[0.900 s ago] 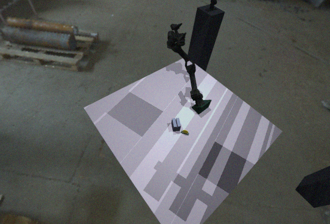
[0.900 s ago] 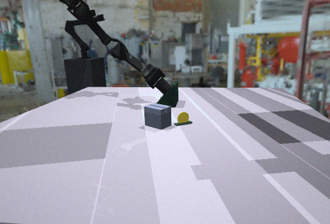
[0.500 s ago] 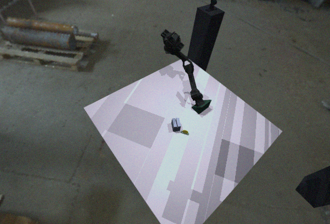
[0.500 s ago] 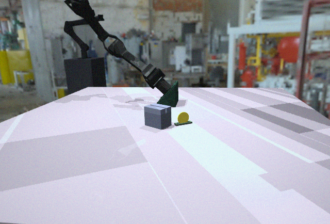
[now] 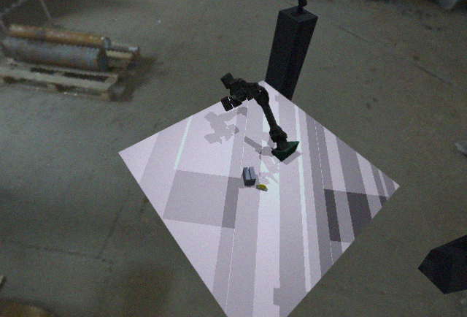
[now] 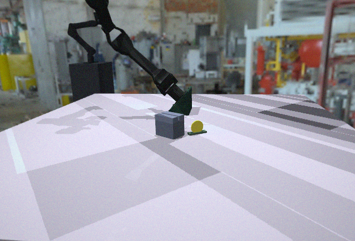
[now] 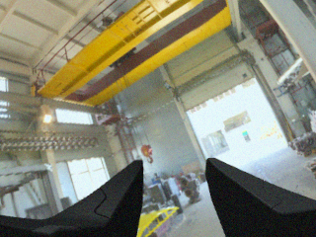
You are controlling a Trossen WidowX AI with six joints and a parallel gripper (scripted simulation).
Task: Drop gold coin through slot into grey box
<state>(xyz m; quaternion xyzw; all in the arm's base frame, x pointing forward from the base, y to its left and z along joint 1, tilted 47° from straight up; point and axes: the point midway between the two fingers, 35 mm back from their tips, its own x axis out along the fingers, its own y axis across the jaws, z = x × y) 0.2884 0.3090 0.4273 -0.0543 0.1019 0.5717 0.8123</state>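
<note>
The gold coin is 56 cm below my gripper tip, 19 cm to the left of it and 6 cm behind it.
</note>
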